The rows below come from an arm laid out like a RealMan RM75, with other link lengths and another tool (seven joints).
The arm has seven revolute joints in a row. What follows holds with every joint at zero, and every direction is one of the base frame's.
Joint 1 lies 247.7 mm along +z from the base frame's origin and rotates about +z.
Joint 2 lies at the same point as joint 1 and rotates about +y.
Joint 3 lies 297.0 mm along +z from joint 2 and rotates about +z.
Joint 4 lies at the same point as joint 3 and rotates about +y.
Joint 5 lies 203.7 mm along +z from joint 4 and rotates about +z.
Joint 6 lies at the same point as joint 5 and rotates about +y.
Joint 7 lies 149.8 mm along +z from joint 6 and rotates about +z.
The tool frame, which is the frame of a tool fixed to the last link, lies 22.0 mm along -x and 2.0 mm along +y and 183.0 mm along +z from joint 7; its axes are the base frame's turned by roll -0.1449, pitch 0.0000 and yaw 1.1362 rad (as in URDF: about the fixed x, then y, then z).
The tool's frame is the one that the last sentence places.
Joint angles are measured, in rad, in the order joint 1, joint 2, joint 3, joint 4, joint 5, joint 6, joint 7. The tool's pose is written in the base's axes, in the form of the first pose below.
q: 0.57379, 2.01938, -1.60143, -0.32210, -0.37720, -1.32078, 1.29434
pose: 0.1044 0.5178 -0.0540 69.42 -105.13 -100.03
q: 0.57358, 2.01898, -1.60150, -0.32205, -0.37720, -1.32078, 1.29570
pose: 0.1047 0.5178 -0.0539 69.34 -105.17 -100.01
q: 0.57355, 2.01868, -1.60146, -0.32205, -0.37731, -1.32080, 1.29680
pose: 0.1048 0.5179 -0.0538 69.29 -105.20 -99.98
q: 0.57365, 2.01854, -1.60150, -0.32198, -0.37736, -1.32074, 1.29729
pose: 0.1048 0.5179 -0.0538 69.27 -105.22 -99.97
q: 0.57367, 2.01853, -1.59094, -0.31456, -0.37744, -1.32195, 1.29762
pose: 0.1082 0.5200 -0.0513 68.71 -105.43 -100.68
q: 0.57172, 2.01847, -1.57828, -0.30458, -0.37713, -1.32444, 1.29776
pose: 0.1134 0.5220 -0.0482 67.93 -105.77 -101.61
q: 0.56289, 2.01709, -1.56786, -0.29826, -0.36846, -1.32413, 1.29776
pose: 0.1221 0.5244 -0.0427 66.68 -106.26 -103.17
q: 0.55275, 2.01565, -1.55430, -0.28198, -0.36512, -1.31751, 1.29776
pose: 0.1370 0.5277 -0.0400 65.15 -107.93 -104.76
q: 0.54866, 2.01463, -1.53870, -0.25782, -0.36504, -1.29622, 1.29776
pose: 0.1557 0.5338 -0.0407 63.45 -110.80 -106.28
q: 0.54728, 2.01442, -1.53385, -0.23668, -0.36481, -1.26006, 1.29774
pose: 0.1749 0.5401 -0.0465 62.01 -114.54 -107.11
